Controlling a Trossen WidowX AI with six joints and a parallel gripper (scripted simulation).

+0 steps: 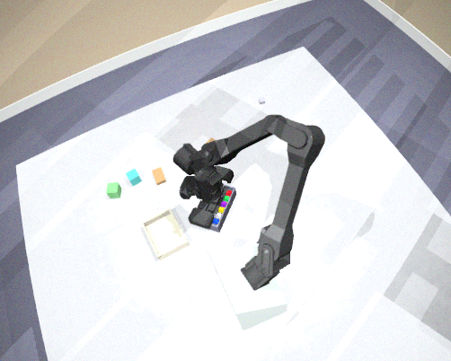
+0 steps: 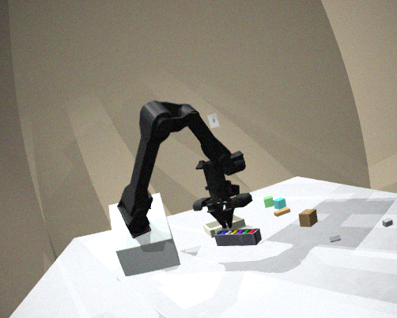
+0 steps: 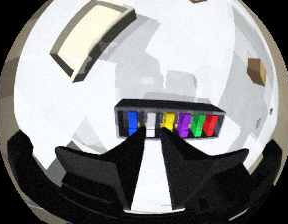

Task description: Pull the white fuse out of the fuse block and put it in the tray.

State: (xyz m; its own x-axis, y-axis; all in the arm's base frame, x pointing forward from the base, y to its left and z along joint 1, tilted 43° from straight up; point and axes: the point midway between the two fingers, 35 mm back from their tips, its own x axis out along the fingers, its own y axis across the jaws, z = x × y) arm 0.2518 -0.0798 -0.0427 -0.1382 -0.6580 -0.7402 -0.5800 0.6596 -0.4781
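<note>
The white fuse is 3 cm below my gripper tip. Also, from my gripper tip: flat brown piece (25 cm ahead, 8 cm to the left, 5 cm below); then tan cube (23 cm ahead, 12 cm to the right, 3 cm below); then tray (16 cm to the left, 5 cm below, 4 cm ahead).
</note>
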